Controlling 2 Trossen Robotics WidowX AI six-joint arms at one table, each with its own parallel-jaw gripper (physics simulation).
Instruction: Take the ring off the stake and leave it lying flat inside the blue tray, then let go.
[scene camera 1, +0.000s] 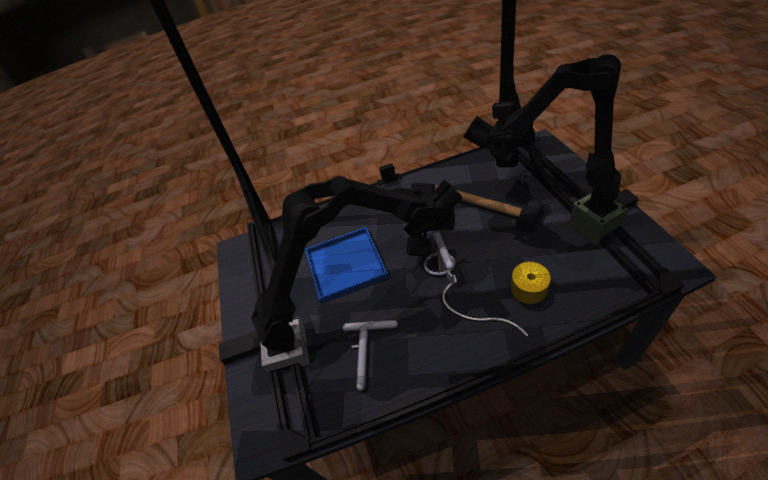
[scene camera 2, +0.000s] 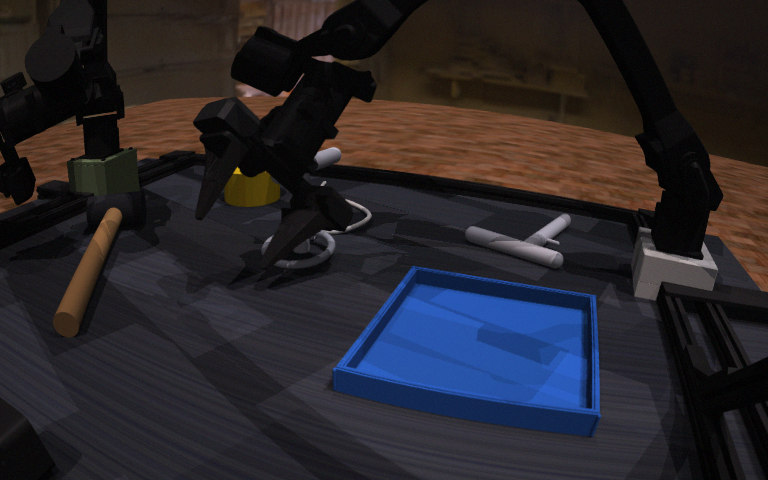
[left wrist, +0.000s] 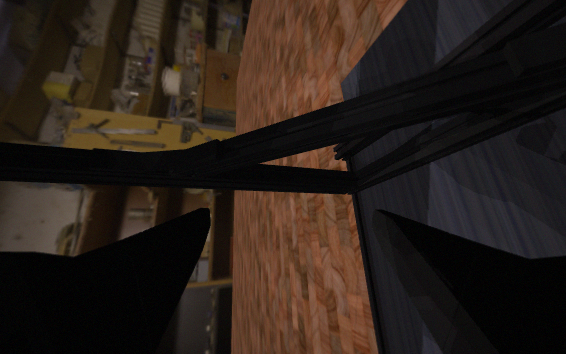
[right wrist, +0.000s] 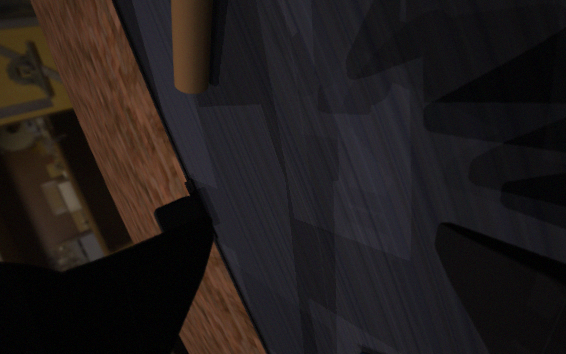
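Pixels of known places: left gripper, between the fingertips: (left wrist: 292, 217); right gripper, between the fingertips: (scene camera 2: 231, 244) (right wrist: 324, 231); left arm's base, origin of its link: (scene camera 1: 600, 205) (scene camera 2: 101, 154); right arm's base, origin of its link: (scene camera 1: 280, 341) (scene camera 2: 676, 246).
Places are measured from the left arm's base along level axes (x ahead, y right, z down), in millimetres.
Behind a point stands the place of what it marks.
Observation:
A pale grey ring (scene camera 1: 432, 273) @[x 465, y 117, z 64 mm] (scene camera 2: 330, 250) @[x 470, y 146, z 67 mm] lies low around the base of the stake (scene camera 1: 442, 250) @[x 440, y 100, z -27 mm] (scene camera 2: 328, 157) @[x 450, y 85, z -22 mm], a grey upright post with a crossbar. The blue tray (scene camera 1: 354, 288) @[x 658, y 196, z 69 mm] (scene camera 2: 464, 405) @[x 626, y 386, z 67 mm] is empty. My right gripper (scene camera 2: 231, 242) @[x 408, y 267, z 20 mm] (right wrist: 324, 231) @[x 408, y 267, z 20 mm] is open, tilted, and just above the table beside the ring. In scene camera 2 one finger crosses in front of the ring and hides part of it and of the post; I cannot tell if it touches. My left gripper (left wrist: 292, 217) @[x 26, y 350, z -80 mm] is open and empty, high above the table's far right part in scene camera 1.
A wooden-handled hammer (scene camera 1: 489, 203) @[x 196, y 224, z 48 mm] (scene camera 2: 90, 271) @[x 243, y 308, z 53 mm] (right wrist: 192, 50) @[x 269, y 354, z 58 mm] lies behind the stake in scene camera 1. A yellow cylinder (scene camera 1: 530, 287) @[x 310, y -76, z 30 mm] (scene camera 2: 252, 189) @[x 307, y -12, z 53 mm] stands right of it. A white cord (scene camera 1: 481, 318) @[x 439, y -58, z 73 mm] (scene camera 2: 362, 217) @[x 483, y 35, z 68 mm] runs from the stake. A grey T-shaped piece (scene camera 1: 362, 359) @[x 729, y -2, z 60 mm] (scene camera 2: 515, 247) @[x 674, y 84, z 66 mm] lies near the tray.

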